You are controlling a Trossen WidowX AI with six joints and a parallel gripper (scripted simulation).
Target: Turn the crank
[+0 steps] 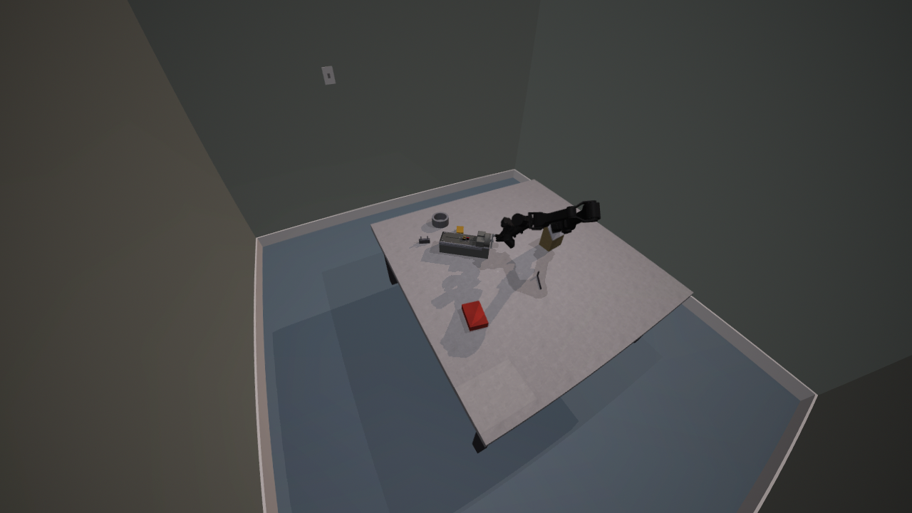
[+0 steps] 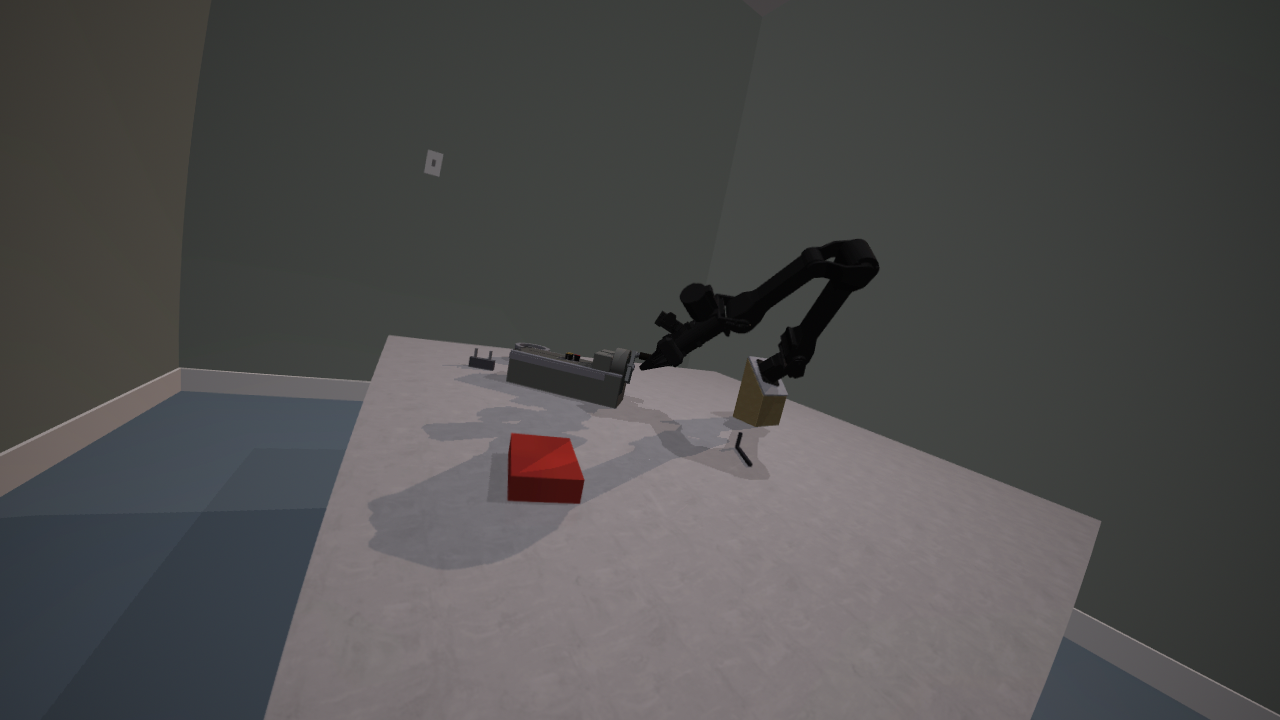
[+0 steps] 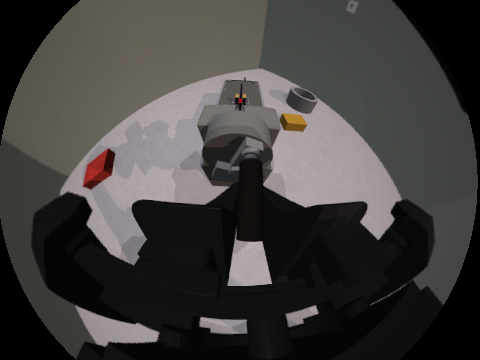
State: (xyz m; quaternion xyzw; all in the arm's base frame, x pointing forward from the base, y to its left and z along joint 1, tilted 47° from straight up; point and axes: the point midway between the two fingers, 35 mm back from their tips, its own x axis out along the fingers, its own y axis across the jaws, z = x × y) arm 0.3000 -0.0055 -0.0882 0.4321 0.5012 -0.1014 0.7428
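The red pointer is 120 mm ahead of my gripper tip, 80 mm to the right of it and 10 mm below it. From my gripper tip the other things lie so: black crank handle 30 mm above, 10 mm to the left, 10 mm behind; then yellow block 230 mm to the right, 90 mm ahead, 80 mm below; then black bent key 260 mm to the left, 90 mm behind, 80 mm below.
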